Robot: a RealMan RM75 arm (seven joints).
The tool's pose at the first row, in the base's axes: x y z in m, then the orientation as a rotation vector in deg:
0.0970, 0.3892, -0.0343, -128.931, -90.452, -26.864
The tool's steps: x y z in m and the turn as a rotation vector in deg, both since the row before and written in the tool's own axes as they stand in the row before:
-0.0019, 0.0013, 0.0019, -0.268, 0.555, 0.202
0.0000, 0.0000, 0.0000, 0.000, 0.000, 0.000
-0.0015, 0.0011, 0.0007, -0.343, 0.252, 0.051
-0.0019, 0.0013, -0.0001, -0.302, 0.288, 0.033
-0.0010, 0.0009, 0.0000, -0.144, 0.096, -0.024
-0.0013, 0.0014, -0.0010, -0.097, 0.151, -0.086
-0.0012, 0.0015, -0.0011, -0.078, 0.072, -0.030
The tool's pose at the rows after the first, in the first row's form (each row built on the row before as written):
0.0977, 0.3881, -0.0370, -128.945, -89.967, -27.632
0.0977, 0.3881, -0.0370, -128.945, -89.967, -27.632
0.0983, 0.3868, -0.0384, -129.086, -89.817, -28.189
0.0989, 0.3848, -0.0393, -129.162, -89.666, -28.752
0.0994, 0.3837, -0.0398, -129.195, -89.661, -28.988
0.1002, 0.3817, -0.0397, -129.119, -89.700, -29.257
0.1011, 0.3797, -0.0394, -129.113, -89.708, -29.410

